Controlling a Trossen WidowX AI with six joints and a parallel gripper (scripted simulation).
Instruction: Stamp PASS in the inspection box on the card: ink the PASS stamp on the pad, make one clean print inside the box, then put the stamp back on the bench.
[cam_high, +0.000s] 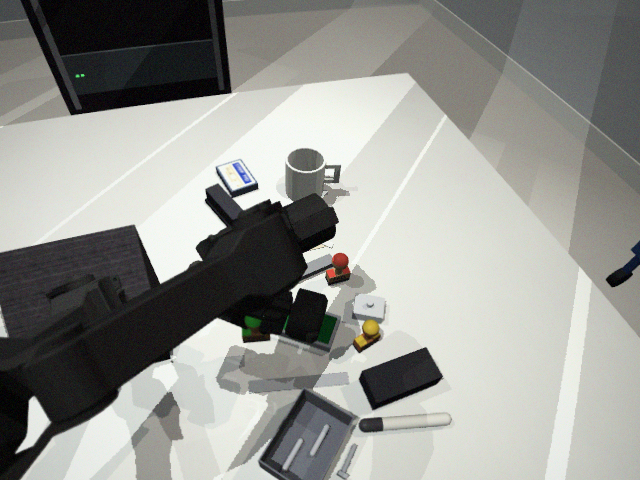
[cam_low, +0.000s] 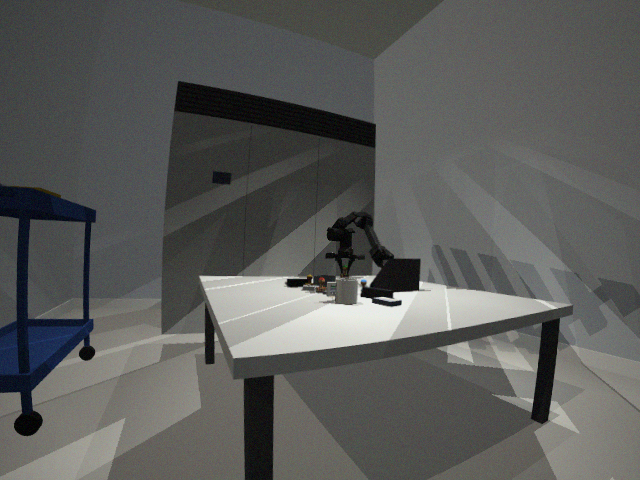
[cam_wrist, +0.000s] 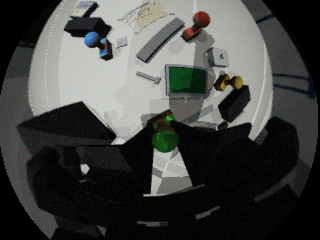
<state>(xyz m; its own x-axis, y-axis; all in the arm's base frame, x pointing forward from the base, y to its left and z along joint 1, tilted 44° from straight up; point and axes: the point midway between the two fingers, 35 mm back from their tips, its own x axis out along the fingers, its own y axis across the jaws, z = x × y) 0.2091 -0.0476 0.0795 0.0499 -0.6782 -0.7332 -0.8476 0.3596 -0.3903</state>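
Now: gripper tip 9 cm short of the green ink pad, 7 cm above it and 2 cm to the right of it. Round my gripper tip: green-knobbed stamp (right at my gripper tip); then tray (16 cm to the right, 6 cm below, 3 cm ahead); then grey bar (12 cm to the left, 10 cm ahead, 6 cm below).
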